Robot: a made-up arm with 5 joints. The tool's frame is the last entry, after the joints.
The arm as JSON. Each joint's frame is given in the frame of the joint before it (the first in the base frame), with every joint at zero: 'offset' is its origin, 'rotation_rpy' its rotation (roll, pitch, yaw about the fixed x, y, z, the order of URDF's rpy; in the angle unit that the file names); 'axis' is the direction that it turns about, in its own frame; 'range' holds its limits. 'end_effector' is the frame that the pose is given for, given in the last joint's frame.
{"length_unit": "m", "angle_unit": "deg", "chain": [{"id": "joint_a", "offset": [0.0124, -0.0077, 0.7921], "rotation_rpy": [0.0, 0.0, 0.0], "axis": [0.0, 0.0, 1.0], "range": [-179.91, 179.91]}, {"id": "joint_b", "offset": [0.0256, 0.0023, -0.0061], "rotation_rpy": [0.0, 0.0, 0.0], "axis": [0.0, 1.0, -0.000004], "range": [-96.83, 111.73]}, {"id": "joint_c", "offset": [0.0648, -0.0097, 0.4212], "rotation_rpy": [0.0, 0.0, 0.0], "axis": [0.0, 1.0, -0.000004], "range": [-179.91, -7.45]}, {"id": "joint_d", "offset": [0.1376, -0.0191, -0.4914], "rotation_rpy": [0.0, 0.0, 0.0], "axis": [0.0, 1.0, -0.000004], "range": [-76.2, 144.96]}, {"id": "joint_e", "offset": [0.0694, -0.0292, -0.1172], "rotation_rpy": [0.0, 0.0, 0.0], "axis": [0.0, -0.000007, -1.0], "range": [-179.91, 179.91]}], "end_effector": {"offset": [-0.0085, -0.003, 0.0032], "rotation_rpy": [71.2, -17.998, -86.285]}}
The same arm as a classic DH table. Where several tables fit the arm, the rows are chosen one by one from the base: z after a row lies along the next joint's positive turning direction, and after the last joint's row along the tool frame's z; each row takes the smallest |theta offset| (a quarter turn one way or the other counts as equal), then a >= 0, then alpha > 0; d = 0 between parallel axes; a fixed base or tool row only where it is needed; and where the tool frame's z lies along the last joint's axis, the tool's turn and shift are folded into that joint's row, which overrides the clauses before.
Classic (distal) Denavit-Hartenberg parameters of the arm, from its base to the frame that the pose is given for. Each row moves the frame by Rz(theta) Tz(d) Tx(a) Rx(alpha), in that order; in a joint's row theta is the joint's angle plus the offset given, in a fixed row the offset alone. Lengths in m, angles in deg.
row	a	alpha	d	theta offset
base (fixed)	0.0146	0	0	-31.84
joint_a	0.0256	-90	0.786	31.84
joint_b	0.4262	0	0	-81.25
joint_c	-0.5103	0	0	-24.39
joint_d	-0.0694	90	-0.0557	-74.36
joint_e	0.0033	-107.85	0.1167	-87.71
tool (fixed)	0	0	0.0088	18.94
Joint limits (deg, base to tool): -179.91..179.91 -96.83..111.73 -179.91..-7.45 -76.2..144.96 -179.91..179.91

